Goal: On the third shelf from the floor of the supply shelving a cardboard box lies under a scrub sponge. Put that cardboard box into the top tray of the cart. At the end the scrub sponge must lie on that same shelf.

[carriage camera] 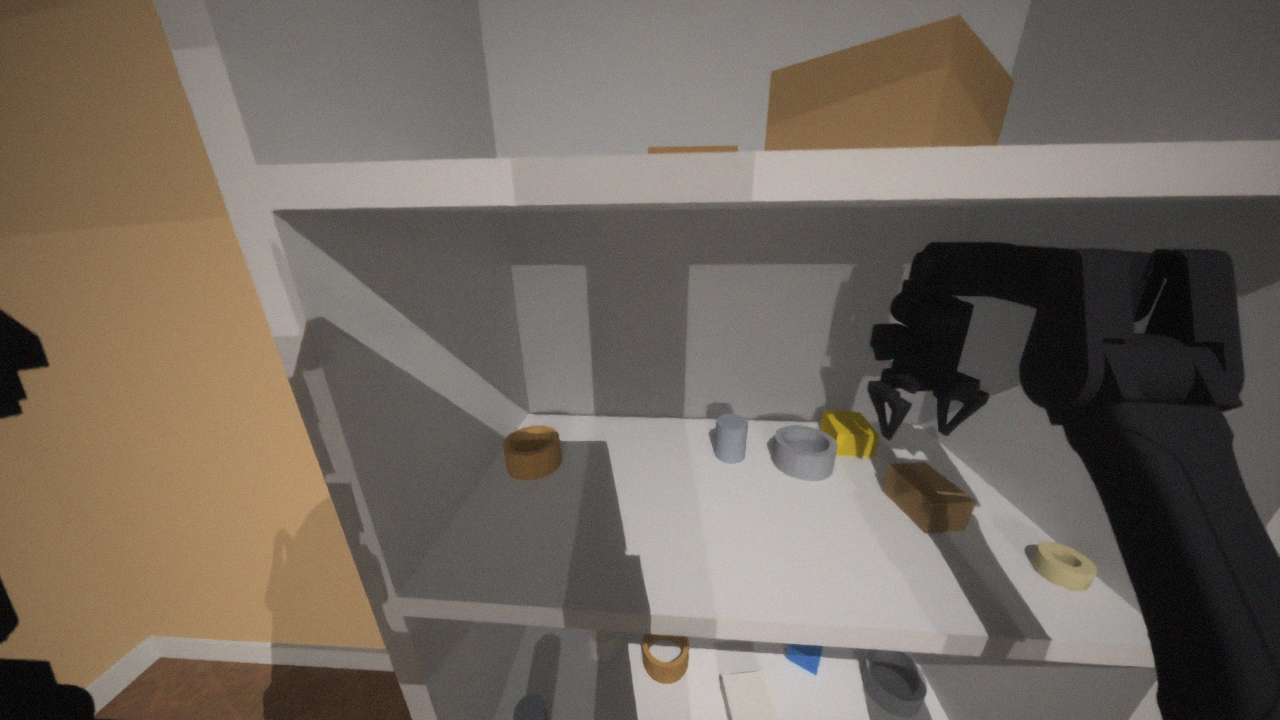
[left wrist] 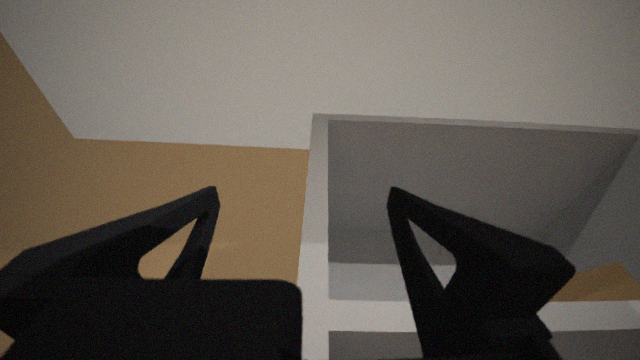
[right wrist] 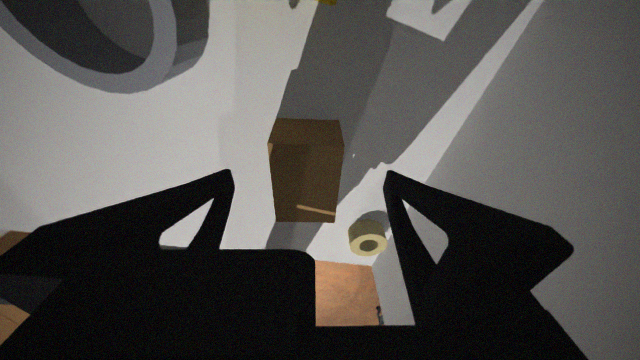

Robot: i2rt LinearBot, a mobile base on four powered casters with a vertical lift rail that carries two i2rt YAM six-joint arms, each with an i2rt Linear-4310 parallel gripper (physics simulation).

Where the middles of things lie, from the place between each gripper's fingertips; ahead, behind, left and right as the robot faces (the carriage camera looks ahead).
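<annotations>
From my left hand, the cardboard box [carriage camera: 932, 502] is 350 mm ahead, 730 mm to the right and 410 mm below. There's a yellow scrub sponge [carriage camera: 854, 435] too, 530 mm ahead of that left hand, 700 mm to the right of it and 420 mm below it.
My right hand is 5 cm past the cardboard box and 7 cm above it, while the yellow scrub sponge is 3 cm to the left of my right hand, 13 cm ahead of it and 7 cm below it.
</annotations>
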